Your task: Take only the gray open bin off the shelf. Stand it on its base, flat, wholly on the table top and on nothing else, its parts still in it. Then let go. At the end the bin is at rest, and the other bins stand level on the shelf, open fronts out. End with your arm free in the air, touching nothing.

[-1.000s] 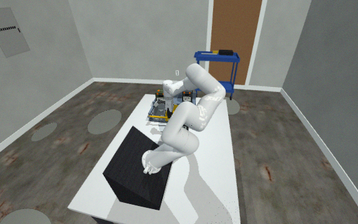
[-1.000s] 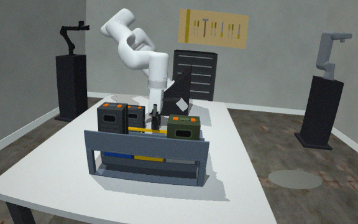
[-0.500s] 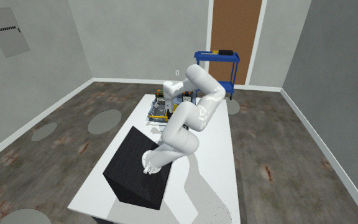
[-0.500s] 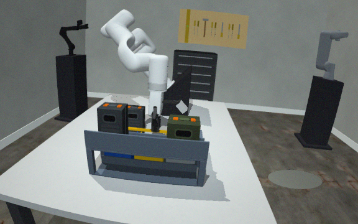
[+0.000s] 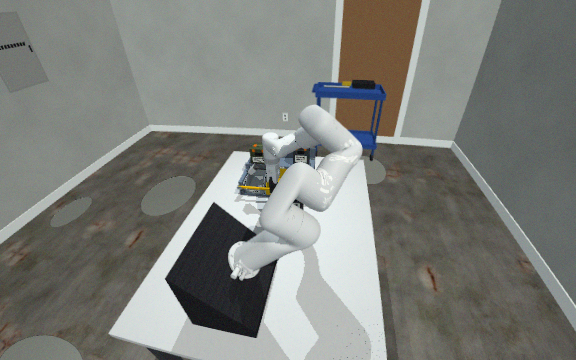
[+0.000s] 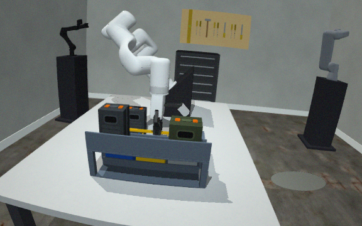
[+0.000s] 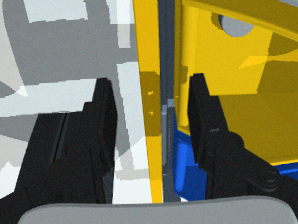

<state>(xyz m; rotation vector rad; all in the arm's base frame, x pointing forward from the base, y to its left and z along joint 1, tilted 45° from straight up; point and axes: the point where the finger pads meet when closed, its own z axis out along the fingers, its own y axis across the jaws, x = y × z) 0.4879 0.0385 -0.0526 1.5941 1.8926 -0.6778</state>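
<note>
The yellow bar lies 20 mm below my hand. From my hand the other things lie so: blue bin (120 mm ahead, 100 mm to the right, 30 mm below); then gray open bin (90 mm ahead, 120 mm to the left, 30 mm below); then yellow bin (100 mm ahead, 10 mm to the left, 30 mm below).
</note>
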